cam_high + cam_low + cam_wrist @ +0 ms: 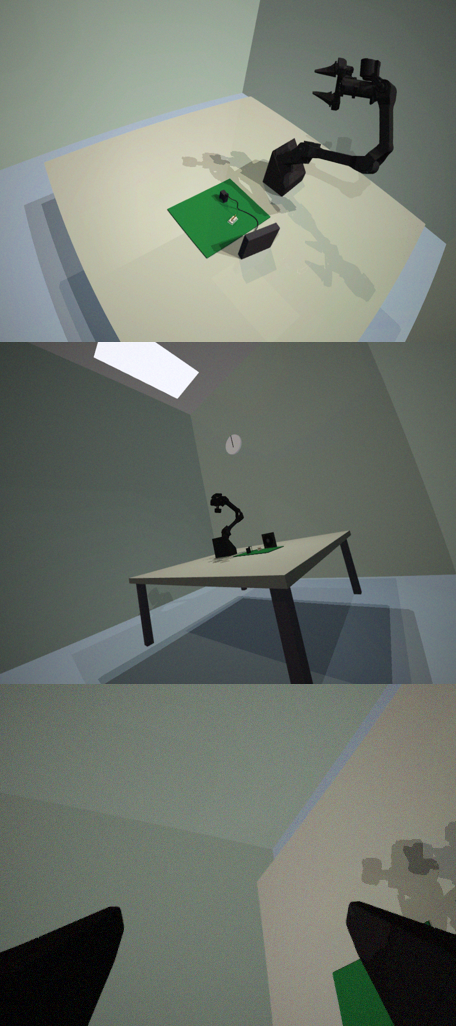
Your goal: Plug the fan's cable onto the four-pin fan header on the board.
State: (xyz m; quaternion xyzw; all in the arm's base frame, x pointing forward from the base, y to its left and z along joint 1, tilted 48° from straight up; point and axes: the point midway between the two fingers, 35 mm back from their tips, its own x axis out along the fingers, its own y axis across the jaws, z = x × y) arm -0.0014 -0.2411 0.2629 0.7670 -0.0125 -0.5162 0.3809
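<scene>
Right now the black plug is 45 cm below my gripper tip, 28 cm ahead of it and 6 cm to the right of it. The rest, counted from my gripper tip: white four-pin header: 48 cm below, 31 cm ahead, 3 cm to the left; green board: 49 cm below, 33 cm ahead, 2 cm to the right; dark fan: 42 cm below, 34 cm ahead, 16 cm to the left.
</scene>
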